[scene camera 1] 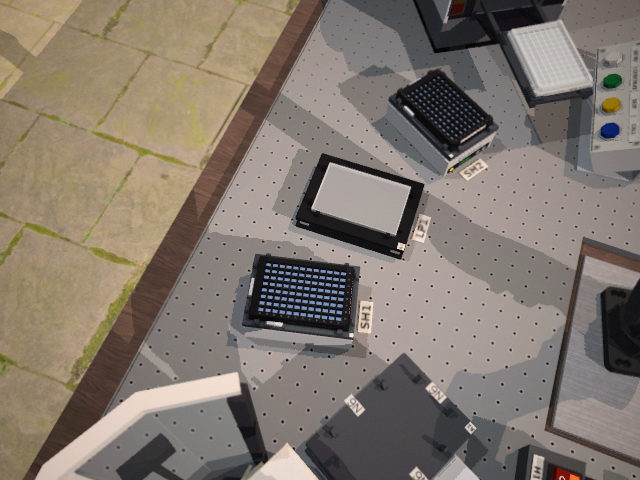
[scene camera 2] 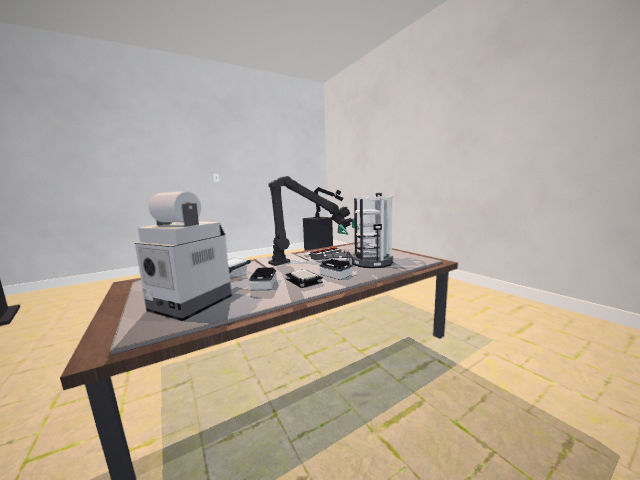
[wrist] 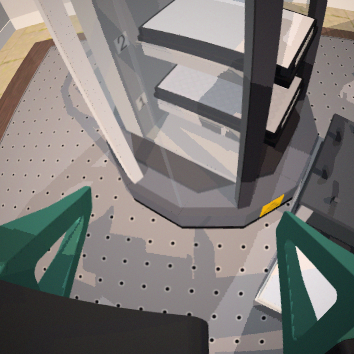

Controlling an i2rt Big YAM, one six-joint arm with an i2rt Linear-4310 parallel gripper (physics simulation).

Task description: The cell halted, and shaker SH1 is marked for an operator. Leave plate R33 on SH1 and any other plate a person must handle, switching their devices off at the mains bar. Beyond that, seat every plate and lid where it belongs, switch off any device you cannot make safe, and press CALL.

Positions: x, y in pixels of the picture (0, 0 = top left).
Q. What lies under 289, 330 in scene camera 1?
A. A shaker SH1.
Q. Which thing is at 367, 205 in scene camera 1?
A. A grey lid.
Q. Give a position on a plate hotel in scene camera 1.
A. At 212, 421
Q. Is my gripper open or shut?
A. Open.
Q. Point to a white plate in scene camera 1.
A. At 548, 56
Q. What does my gripper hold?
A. Nothing.
